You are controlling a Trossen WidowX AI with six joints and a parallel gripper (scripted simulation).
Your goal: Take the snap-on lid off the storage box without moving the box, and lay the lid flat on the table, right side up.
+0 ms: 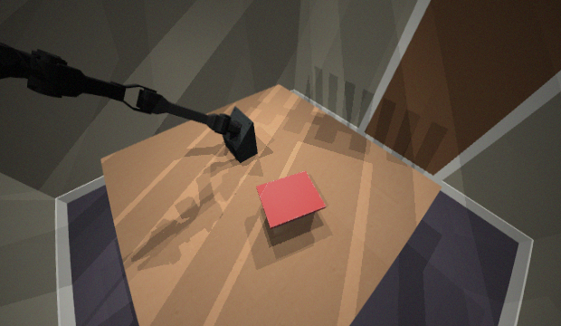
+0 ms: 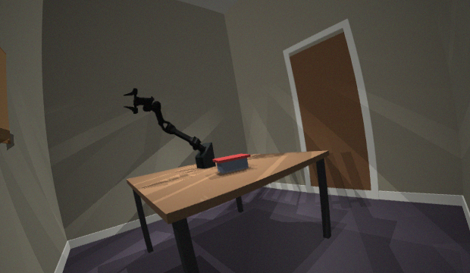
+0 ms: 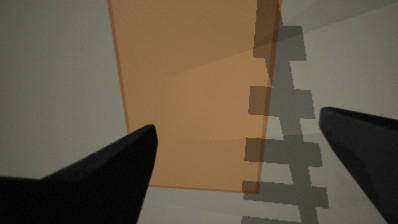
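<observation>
The red lid is 57 cm to the left of my gripper tip, 54 cm below it and 44 cm ahead of it. Round my gripper tip: box 58 cm below, 57 cm to the left, 44 cm ahead.
</observation>
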